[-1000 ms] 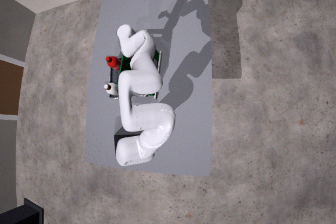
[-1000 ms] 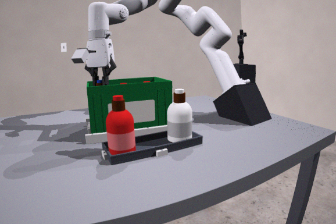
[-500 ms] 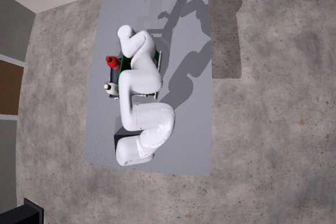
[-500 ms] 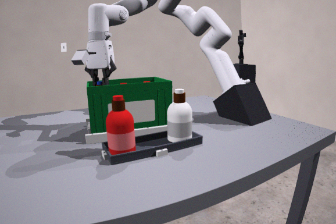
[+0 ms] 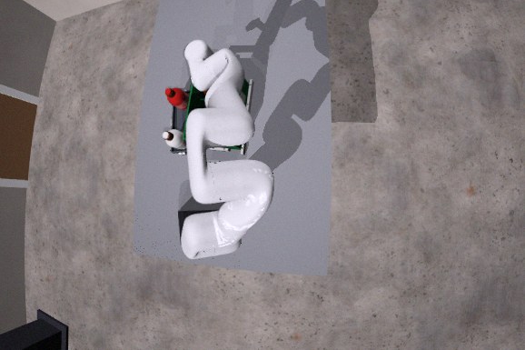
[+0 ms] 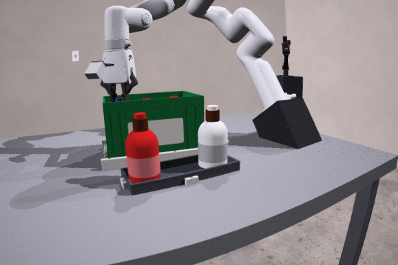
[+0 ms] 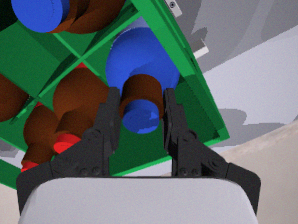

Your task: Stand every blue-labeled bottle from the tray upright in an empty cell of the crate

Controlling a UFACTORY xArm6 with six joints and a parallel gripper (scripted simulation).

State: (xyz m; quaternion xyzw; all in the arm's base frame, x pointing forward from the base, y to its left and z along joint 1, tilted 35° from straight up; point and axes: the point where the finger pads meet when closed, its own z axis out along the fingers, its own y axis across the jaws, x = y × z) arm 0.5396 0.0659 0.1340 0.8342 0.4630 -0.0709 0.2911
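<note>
Right now the blue-labeled bottle is 70 mm below my hand. Round my hand: red bottle (40 mm behind, 250 mm to the left, 80 mm below); dark tray (130 mm behind, 240 mm to the left, 150 mm below); green crate (90 mm behind, 40 mm to the left, 80 mm below).
</note>
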